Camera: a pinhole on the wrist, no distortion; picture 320 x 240 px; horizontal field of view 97.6 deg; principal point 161.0 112.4 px. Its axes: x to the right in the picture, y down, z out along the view. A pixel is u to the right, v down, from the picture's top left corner.
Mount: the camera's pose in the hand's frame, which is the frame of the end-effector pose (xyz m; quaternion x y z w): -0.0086 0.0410 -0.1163 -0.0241 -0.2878 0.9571 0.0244
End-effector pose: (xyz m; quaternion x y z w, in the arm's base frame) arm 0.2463 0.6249 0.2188 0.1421 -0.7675 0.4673 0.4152
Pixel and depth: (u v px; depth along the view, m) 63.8 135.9 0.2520
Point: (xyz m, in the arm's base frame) 0.2031 0.5119 0.4031
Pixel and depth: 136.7 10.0 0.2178
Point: 0.1241 0.5266 0.1705
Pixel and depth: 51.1 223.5 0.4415
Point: 0.3394 0.3488 0.7422
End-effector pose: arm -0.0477 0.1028 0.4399 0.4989 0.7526 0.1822 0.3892
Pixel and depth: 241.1 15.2 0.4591
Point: 0.3851 -0.1730 0.3290
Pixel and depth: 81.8 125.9 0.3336
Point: -0.0742 0.1485 0.1616
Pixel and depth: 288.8 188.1 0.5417
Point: -0.1051 -0.6059 0.2484
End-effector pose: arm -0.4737 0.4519 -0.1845 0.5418 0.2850 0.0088 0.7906
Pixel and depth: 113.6 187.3 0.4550
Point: -0.4447 0.1998 -0.5624
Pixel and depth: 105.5 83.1 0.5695
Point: -0.1744 0.0677 -0.3194
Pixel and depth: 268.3 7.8 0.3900
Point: -0.5508 0.0780 0.1223
